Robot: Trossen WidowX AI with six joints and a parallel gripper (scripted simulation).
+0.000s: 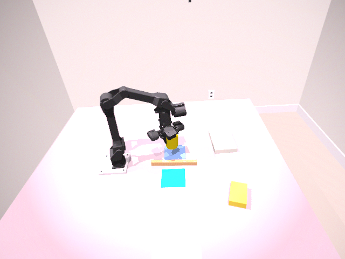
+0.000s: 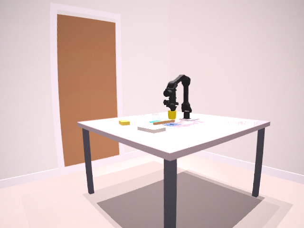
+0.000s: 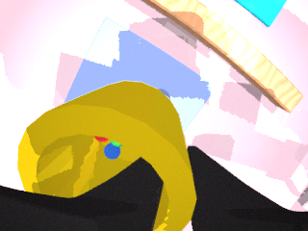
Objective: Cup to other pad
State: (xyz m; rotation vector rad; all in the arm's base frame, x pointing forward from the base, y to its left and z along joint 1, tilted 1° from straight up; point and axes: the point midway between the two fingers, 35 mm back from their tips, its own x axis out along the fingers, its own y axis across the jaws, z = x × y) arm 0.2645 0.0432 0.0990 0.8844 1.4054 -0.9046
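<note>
The cyan pad is 10 mm ahead of my gripper tip, 170 mm to the right of it and 90 mm below it. Round my gripper tip: blue outlined square: 40 mm ahead, 20 mm to the left, 90 mm below; then thin wooden strip: 20 mm ahead, 80 mm to the right, 80 mm below; then yellow cup: 20 mm ahead, 10 mm to the left.
</note>
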